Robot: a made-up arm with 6 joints. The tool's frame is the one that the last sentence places.
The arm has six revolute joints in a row. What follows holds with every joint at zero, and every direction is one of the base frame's. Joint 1 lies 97.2 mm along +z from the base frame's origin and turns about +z. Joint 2 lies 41.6 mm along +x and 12.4 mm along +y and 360.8 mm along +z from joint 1 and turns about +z. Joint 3 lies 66.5 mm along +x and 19 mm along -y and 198.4 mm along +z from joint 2 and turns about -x. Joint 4 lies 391.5 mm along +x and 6.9 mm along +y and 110.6 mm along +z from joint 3 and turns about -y. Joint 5 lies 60.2 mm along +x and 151.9 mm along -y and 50.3 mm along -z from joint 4 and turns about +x. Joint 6 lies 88.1 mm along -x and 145 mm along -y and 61.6 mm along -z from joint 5 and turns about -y. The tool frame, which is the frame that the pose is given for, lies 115.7 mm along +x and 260.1 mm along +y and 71.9 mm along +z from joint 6; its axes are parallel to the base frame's.
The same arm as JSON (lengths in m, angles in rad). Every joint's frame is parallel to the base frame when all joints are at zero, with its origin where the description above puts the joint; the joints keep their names.
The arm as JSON. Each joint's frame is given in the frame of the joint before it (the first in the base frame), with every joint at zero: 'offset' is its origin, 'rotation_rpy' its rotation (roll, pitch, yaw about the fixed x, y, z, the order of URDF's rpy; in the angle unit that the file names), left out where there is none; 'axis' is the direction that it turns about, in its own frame. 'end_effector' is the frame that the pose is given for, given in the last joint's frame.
{"length_unit": "m", "angle_unit": "rad", "chain": [
  {"id": "joint 1", "offset": [0.0, 0.0, 0.0972], "axis": [0.0, 0.0, 1.0]},
  {"id": "joint 2", "offset": [0.0416, 0.0124, 0.3608], "axis": [0.0, 0.0, 1.0]},
  {"id": "joint 3", "offset": [0.0665, -0.019, 0.1984], "axis": [-1.0, 0.0, 0.0]},
  {"id": "joint 4", "offset": [0.3915, 0.0069, 0.1106], "axis": [0.0, -1.0, 0.0]},
  {"id": "joint 5", "offset": [0.0602, -0.1519, -0.0503], "axis": [1.0, 0.0, 0.0]},
  {"id": "joint 6", "offset": [-0.0881, -0.145, -0.0616], "axis": [0.0, -1.0, 0.0]}
], "end_effector": {"offset": [0.1157, 0.2601, 0.0719]}}

